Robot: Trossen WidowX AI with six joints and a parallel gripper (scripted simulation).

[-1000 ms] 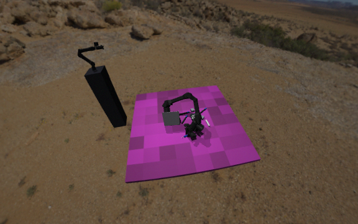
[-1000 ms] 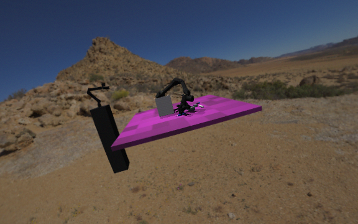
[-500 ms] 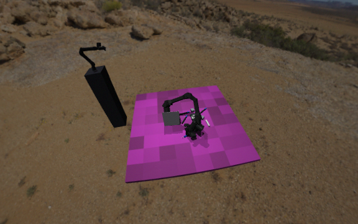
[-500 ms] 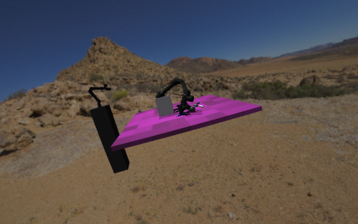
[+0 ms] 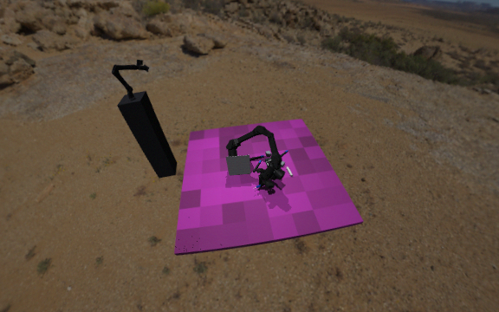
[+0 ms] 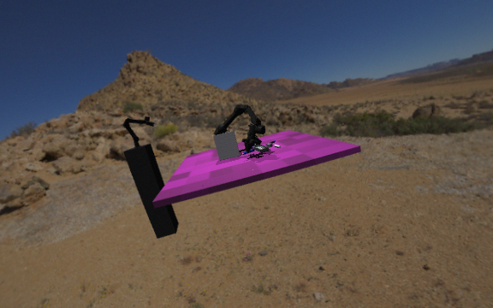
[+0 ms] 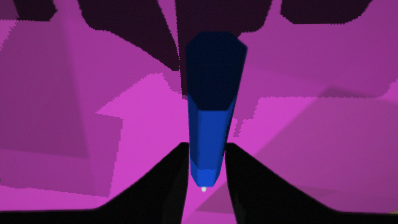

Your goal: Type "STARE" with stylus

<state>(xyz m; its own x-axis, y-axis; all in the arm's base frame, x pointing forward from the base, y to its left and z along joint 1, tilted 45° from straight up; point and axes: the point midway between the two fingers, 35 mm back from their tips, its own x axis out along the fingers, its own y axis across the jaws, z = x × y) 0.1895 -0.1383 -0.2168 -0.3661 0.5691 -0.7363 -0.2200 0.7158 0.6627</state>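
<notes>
Right now my gripper tip is 25 cm short of the grey block, 21 cm to the right of it and 4 cm above it. The rest, counted from my gripper tip: white cylinder (29 cm ahead, 11 cm to the left, 4 cm below); blue hexagonal stylus (2 cm behind).
</notes>
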